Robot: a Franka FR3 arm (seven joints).
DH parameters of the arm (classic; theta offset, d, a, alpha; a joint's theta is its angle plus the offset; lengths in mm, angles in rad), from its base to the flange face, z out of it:
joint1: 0 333 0 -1.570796
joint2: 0 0 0 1.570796
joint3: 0 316 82.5 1.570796
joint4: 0 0 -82.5 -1.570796
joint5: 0 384 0 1.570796
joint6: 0 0 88 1.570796
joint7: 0 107 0 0
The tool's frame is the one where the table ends.
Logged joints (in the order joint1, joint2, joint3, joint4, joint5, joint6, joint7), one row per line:
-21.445, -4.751, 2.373, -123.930, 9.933, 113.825, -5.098
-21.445, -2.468, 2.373, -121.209, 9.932, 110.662, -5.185
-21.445, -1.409, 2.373, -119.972, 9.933, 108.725, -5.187
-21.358, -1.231, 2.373, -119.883, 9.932, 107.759, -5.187
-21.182, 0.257, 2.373, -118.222, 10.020, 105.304, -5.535
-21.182, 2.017, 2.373, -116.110, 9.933, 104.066, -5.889
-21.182, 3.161, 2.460, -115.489, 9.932, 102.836, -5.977
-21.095, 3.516, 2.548, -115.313, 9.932, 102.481, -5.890
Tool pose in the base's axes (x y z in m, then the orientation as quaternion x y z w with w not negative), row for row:
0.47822, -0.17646, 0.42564, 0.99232, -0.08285, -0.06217, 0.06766
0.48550, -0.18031, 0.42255, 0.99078, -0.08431, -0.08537, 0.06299
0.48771, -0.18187, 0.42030, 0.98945, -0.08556, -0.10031, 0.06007
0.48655, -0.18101, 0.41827, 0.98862, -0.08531, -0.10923, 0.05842
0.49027, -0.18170, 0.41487, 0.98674, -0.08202, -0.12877, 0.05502
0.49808, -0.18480, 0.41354, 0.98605, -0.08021, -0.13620, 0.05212
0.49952, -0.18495, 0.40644, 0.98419, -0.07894, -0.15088, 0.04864
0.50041, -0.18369, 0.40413, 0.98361, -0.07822, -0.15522, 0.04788
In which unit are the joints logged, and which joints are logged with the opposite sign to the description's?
The joints are logged in degrees. Opposite sign: joint5.
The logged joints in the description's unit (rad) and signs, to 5 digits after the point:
-0.37429, -0.08292, 0.04142, -2.16299, -0.17336, 1.98662, -0.08898
-0.37429, -0.04307, 0.04142, -2.11550, -0.17335, 1.93142, -0.09050
-0.37429, -0.02459, 0.04142, -2.09391, -0.17336, 1.89761, -0.09053
-0.37277, -0.02149, 0.04142, -2.09235, -0.17335, 1.88075, -0.09053
-0.36970, 0.00449, 0.04142, -2.06336, -0.17488, 1.83790, -0.09660
-0.36970, 0.03520, 0.04142, -2.02650, -0.17336, 1.81629, -0.10278
-0.36970, 0.05517, 0.04294, -2.01566, -0.17335, 1.79483, -0.10432
-0.36818, 0.06137, 0.04447, -2.01259, -0.17335, 1.78863, -0.10280

